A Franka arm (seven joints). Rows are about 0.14 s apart.
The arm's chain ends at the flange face. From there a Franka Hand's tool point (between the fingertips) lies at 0.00 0.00 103.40 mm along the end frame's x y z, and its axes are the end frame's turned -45 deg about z.
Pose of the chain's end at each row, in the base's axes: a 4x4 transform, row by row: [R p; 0 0 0 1], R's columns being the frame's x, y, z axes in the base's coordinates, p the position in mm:
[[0.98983, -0.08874, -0.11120, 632.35], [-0.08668, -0.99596, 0.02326, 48.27], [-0.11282, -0.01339, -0.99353, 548.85], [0, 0, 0, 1]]
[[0.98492, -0.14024, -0.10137, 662.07], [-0.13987, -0.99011, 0.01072, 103.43], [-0.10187, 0.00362, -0.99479, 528.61], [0, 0, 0, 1]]
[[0.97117, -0.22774, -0.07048, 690.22], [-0.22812, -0.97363, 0.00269, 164.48], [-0.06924, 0.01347, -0.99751, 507.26], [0, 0, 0, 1]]
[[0.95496, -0.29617, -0.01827, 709.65], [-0.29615, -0.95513, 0.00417, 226.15], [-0.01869, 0.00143, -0.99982, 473.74], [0, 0, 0, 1]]
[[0.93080, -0.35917, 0.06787, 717.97], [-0.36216, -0.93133, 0.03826, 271.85], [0.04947, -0.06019, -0.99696, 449.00], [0, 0, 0, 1]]
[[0.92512, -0.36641, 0.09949, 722.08], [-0.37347, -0.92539, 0.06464, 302.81], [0.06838, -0.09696, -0.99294, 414.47], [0, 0, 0, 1]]
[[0.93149, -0.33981, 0.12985, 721.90], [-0.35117, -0.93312, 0.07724, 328.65], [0.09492, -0.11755, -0.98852, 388.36], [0, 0, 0, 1]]
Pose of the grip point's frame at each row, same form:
[[0.76266, 0.63717, -0.11120, 620.85], [0.64296, -0.76554, 0.02326, 50.68], [-0.07031, -0.08924, -0.99353, 446.12], [0, 0, 0, 1]]
[[0.79561, 0.59728, -0.10137, 651.59], [0.60121, -0.79902, 0.01072, 104.54], [-0.07459, -0.06947, -0.99479, 425.75], [0, 0, 0, 1]]
[[0.84776, 0.52568, -0.07048, 682.93], [0.52716, -0.84977, 0.00269, 164.76], [-0.05848, -0.03944, -0.99751, 404.12], [0, 0, 0, 1]]
[[0.88468, 0.46583, -0.01827, 707.76], [0.46597, -0.88479, 0.00417, 226.58], [-0.01423, -0.01220, -0.99982, 370.36], [0, 0, 0, 1]]
[[0.91215, 0.40420, 0.06787, 724.99], [0.40246, -0.91464, 0.03826, 275.81], [0.07754, -0.00758, -0.99696, 345.91], [0, 0, 0, 1]]
[[0.91325, 0.39507, 0.09949, 732.37], [0.39027, -0.91843, 0.06464, 309.49], [0.11691, -0.02021, -0.99294, 311.80], [0, 0, 0, 1]]
[[0.89894, 0.41838, 0.12985, 735.33], [0.41150, -0.90813, 0.07724, 336.64], [0.15024, -0.01600, -0.98852, 286.15], [0, 0, 0, 1]]

